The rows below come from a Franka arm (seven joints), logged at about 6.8 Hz.
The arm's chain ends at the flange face. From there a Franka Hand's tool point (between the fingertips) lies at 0.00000 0.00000 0.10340 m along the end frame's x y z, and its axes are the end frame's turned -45 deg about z.
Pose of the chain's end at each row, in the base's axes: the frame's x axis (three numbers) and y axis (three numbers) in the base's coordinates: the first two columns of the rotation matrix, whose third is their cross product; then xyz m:
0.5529 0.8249 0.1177 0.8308 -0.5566 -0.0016 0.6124 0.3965 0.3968
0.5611 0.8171 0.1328 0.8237 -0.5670 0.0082 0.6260 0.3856 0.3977
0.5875 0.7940 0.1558 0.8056 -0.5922 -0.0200 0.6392 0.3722 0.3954
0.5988 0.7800 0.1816 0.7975 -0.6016 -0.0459 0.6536 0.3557 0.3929
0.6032 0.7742 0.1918 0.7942 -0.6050 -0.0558 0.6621 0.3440 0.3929
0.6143 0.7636 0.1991 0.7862 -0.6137 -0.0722 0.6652 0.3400 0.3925
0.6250 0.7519 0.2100 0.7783 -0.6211 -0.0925 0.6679 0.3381 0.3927
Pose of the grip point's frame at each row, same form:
-0.1965 0.9769 0.0844 0.9784 0.1897 0.0821 0.6190 0.4067 0.2941
-0.1857 0.9787 0.0881 0.9792 0.1768 0.0997 0.6345 0.3964 0.2952
-0.1542 0.9802 0.1243 0.9851 0.1427 0.0960 0.6471 0.3864 0.2933
-0.1405 0.9769 0.1609 0.9873 0.1261 0.0960 0.6612 0.3735 0.2913
-0.1351 0.9752 0.1751 0.9881 0.1196 0.0962 0.6696 0.3632 0.2916
-0.1216 0.9739 0.1918 0.9903 0.1060 0.0897 0.6721 0.3608 0.2914
-0.1084 0.9709 0.2139 0.9923 0.0925 0.0831 0.6742 0.3610 0.2921

